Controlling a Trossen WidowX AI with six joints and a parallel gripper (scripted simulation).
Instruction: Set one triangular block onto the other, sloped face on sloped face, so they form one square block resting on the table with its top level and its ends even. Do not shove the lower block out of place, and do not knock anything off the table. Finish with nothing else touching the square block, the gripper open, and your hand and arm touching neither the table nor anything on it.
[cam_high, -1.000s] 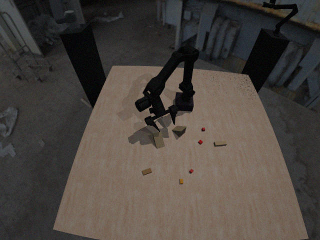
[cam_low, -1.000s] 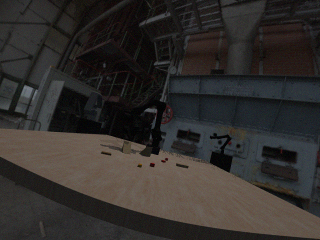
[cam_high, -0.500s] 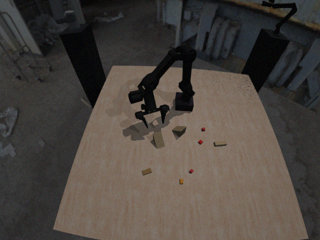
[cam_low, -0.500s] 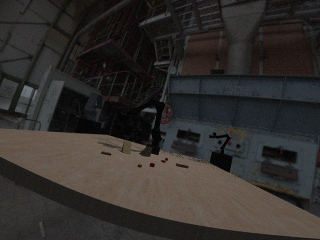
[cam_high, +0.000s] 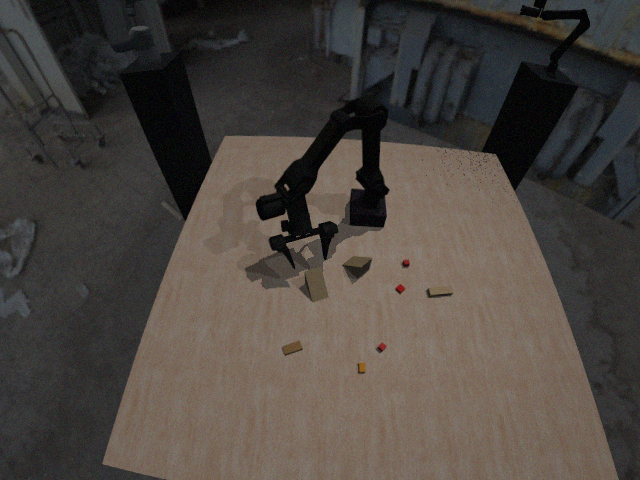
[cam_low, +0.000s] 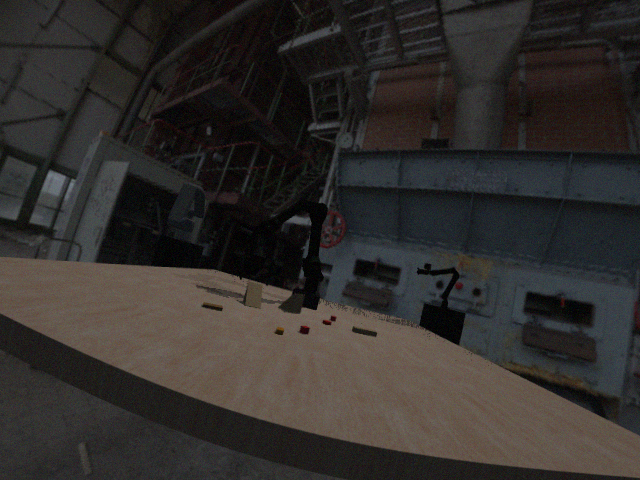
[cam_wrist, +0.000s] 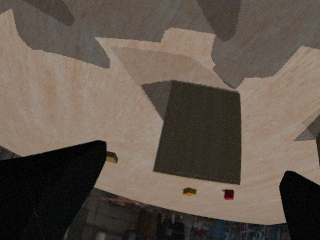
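The triangular block is 3 cm ahead of my gripper tip, 2 cm to the left of it and 5 cm below it. The rest, counted from my gripper tip: tan flat block: 5 cm ahead, 39 cm to the left, 6 cm below; then brown flat block: 22 cm ahead, 4 cm to the right, 6 cm below; then small yellow cube: 27 cm ahead, 15 cm to the left, 6 cm below.
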